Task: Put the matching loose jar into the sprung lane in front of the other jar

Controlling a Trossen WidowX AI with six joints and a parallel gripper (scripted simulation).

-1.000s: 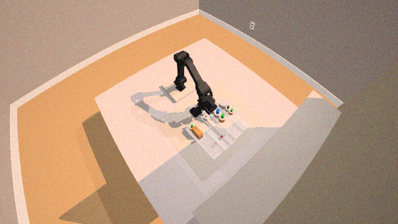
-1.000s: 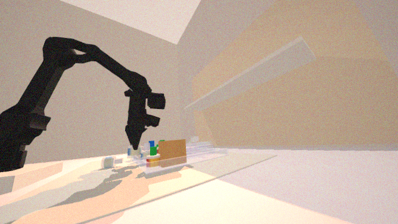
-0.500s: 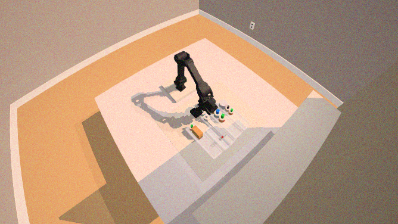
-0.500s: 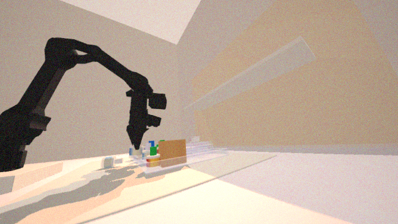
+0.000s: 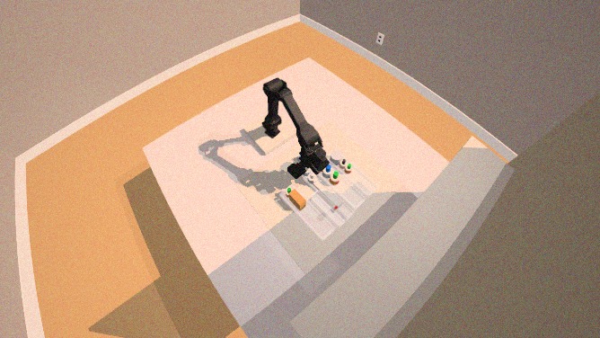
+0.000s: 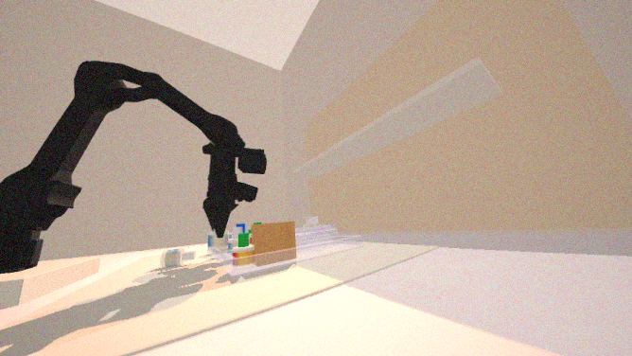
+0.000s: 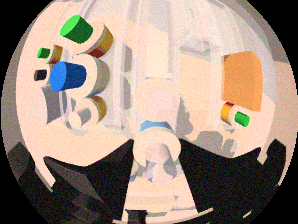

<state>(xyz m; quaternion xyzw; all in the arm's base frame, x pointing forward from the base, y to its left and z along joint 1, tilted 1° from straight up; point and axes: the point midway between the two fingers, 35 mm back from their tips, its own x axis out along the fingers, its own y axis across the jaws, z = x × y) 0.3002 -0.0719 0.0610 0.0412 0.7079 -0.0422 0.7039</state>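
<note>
My gripper tip is 60 mm past the pale jar, 50 mm to the right of it and 30 mm above it. From my gripper tip the other things lie so: orange box: 60 mm ahead, 140 mm to the right, 10 mm below; then clear lane rack: 170 mm ahead, 50 mm to the right, 30 mm below; then red-marked thing: 220 mm ahead, 70 mm to the right, 20 mm above.
</note>
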